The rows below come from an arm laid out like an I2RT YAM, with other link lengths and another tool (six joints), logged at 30 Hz.
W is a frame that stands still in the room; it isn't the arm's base.
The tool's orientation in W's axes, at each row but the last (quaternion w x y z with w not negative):
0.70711 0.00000 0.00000 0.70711
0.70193 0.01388 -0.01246 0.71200
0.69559 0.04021 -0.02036 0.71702
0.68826 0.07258 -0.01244 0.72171
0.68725 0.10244 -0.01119 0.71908
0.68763 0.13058 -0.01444 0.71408
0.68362 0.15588 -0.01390 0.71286
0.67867 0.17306 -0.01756 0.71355
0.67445 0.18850 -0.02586 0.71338
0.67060 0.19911 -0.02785 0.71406
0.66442 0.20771 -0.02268 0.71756
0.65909 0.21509 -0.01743 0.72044
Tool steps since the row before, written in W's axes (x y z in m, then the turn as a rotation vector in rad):
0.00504 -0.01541 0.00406 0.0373 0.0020 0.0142
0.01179 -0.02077 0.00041 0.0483 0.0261 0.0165
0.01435 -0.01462 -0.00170 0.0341 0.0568 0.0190
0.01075 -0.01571 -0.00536 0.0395 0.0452 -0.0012
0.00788 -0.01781 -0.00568 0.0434 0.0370 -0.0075
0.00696 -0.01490 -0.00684 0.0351 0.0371 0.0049
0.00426 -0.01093 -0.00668 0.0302 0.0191 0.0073
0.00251 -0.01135 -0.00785 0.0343 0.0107 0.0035
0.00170 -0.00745 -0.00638 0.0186 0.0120 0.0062
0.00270 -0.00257 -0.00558 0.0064 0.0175 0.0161
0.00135 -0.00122 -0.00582 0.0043 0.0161 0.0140
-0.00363 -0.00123 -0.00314 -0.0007 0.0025 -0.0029
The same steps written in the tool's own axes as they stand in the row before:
-0.01541 -0.00504 0.00406 0.0020 -0.0373 0.0142
-0.02091 -0.01149 0.00121 0.0260 -0.0486 0.0156
-0.01512 -0.01392 -0.00003 0.0572 -0.0354 0.0151
-0.01668 -0.01032 -0.00251 0.0430 -0.0418 -0.0031
-0.01876 -0.00753 -0.00173 0.0338 -0.0460 -0.0074
-0.01613 -0.00715 -0.00246 0.0366 -0.0358 0.0032
-0.01229 -0.00475 -0.00294 0.0198 -0.0294 0.0086
-0.01310 -0.00321 -0.00386 0.0106 -0.0335 0.0082
-0.00907 -0.00238 -0.00335 0.0130 -0.0178 0.0066
-0.00429 -0.00363 -0.00367 0.0216 -0.0043 0.0110
-0.00310 -0.00258 -0.00457 0.0197 -0.0026 0.0090
-0.00206 0.00282 -0.00351 0.0014 -0.0004 -0.0036

